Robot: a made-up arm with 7 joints.
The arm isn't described. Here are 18 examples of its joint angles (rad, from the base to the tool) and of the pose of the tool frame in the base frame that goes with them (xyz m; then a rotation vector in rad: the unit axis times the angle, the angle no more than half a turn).
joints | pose
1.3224 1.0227 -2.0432 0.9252 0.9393 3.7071 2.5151 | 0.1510 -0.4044 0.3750 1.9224 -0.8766 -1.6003
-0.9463 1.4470 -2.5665 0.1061 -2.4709 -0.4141 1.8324 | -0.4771 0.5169 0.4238 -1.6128 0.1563 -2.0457
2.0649 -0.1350 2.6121 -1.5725 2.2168 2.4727 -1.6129 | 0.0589 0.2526 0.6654 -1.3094 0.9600 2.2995
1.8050 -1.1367 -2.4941 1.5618 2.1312 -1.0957 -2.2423 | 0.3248 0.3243 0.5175 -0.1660 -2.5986 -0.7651
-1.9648 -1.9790 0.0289 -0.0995 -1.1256 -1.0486 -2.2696 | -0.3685 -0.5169 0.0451 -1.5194 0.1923 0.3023
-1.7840 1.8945 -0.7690 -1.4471 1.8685 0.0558 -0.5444 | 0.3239 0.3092 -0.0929 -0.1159 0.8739 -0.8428
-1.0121 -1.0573 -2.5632 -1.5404 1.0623 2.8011 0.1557 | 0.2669 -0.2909 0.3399 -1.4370 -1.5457 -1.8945
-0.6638 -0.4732 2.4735 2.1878 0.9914 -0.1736 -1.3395 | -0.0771 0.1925 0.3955 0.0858 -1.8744 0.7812
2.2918 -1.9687 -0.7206 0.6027 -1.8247 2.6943 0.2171 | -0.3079 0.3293 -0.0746 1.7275 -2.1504 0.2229
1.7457 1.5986 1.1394 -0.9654 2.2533 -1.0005 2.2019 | 0.2864 -0.4653 -0.0401 0.6376 -1.8764 -1.4637
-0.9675 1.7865 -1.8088 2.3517 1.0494 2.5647 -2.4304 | -0.2246 0.0424 0.1093 0.9840 -2.4557 0.5389
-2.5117 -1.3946 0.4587 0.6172 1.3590 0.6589 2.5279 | -0.4889 -0.4141 0.0849 1.5708 0.2811 0.0405
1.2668 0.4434 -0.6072 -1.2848 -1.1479 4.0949 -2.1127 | -0.0963 -0.3031 0.4570 -1.0685 -1.7107 -1.8765
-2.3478 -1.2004 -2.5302 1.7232 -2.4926 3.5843 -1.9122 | -0.4151 -0.0761 0.4869 -2.7684 -0.5139 -0.2774
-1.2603 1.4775 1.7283 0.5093 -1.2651 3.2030 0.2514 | -0.2117 0.4904 0.2672 1.4721 -2.2864 -0.4090
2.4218 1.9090 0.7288 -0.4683 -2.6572 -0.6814 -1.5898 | 0.4595 -0.1963 -0.1898 -1.0431 -0.7790 -0.5586
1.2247 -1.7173 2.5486 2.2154 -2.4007 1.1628 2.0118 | 0.1023 0.1710 0.5490 -0.4360 -0.7874 0.8586
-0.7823 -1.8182 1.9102 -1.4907 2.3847 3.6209 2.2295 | 0.1052 -0.4374 0.2261 -1.7234 1.4550 -0.7944
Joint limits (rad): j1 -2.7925..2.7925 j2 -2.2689..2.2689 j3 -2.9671..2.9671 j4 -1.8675..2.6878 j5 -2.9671..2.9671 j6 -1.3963..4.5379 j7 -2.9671..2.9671
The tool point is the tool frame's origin. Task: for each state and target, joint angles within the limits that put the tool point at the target. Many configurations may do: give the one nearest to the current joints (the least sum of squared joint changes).
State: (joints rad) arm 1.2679 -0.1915 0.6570 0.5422 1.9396 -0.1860 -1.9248
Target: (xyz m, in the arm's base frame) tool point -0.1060 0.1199 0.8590
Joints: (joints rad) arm 1.2360 0.3676 0.3150 0.8138 1.7837 -0.1141 -1.9248
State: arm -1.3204 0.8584 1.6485 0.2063 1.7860 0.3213 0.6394
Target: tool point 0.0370 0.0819 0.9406
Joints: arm -1.2917 0.1192 1.5189 0.0355 1.6099 0.6722 0.6394
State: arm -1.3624 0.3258 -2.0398 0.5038 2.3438 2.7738 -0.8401
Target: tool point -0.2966 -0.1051 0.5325
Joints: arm -0.7788 0.3549 -1.9537 1.1666 2.3653 2.6041 -0.8401
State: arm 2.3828 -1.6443 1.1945 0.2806 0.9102 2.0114 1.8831
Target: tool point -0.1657 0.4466 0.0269
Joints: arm 1.8708 -1.7497 1.0970 0.4931 0.9958 2.4240 1.8831
